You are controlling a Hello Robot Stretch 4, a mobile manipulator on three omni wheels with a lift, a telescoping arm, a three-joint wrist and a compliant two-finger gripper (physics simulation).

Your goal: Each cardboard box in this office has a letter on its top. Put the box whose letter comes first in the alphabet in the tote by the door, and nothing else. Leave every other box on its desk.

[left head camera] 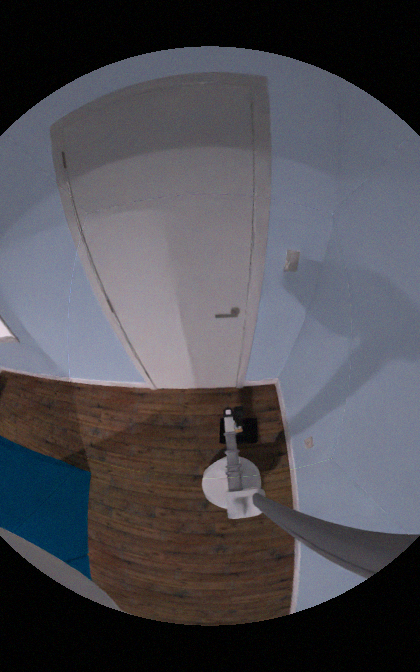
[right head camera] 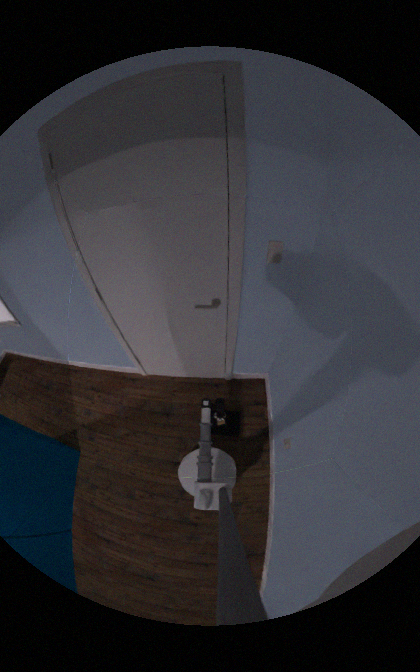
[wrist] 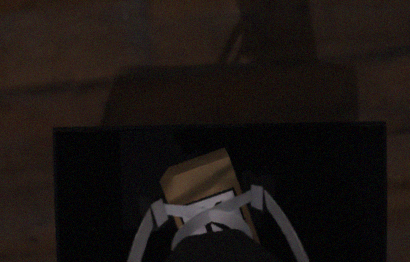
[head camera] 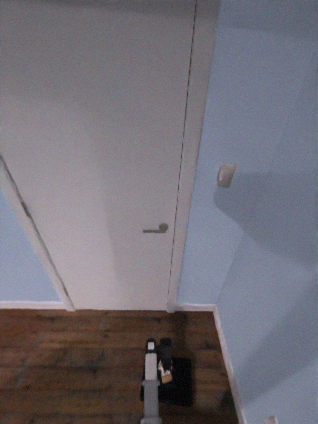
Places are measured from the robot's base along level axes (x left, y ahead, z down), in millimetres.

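Pixels of known places: gripper, fingertip midpoint: [wrist: 206,190].
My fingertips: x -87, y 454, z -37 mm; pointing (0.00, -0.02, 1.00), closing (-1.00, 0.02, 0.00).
Behind a point stands the place of what it marks.
A small cardboard box [head camera: 167,379] {z -83, x -98, y 403 mm} [left head camera: 239,429] [right head camera: 221,422] [wrist: 200,177] {z -88, x -84, y 477 mm} with a white, black-edged label is between the fingers of my gripper [head camera: 164,367] {z -37, x -87, y 454 mm} [wrist: 206,190] {z -37, x -87, y 454 mm}, which is shut on it. The fingers cover most of the label, and its letter cannot be read. The black tote [head camera: 182,385] {z 24, x -198, y 394 mm} [left head camera: 250,431] [right head camera: 233,424] [wrist: 335,165] {z 10, x -249, y 449 mm} stands on the floor by the door. The box is tilted sideways in the wrist view and lies within the tote's outline. Whether it hangs above the tote's bottom or touches it cannot be told. No desks or other boxes show.
The closed white door [head camera: 100,150] {z -1302, x 206, y 869 mm} [left head camera: 150,225] is beyond the tote. The blue wall [head camera: 280,225] {z -1075, x -528, y 644 mm} with its white baseboard runs along the right. My round white base [left head camera: 214,482] [right head camera: 187,472] is close to the tote's near side. A blue surface [left head camera: 45,495] [right head camera: 35,480] lies at the left.
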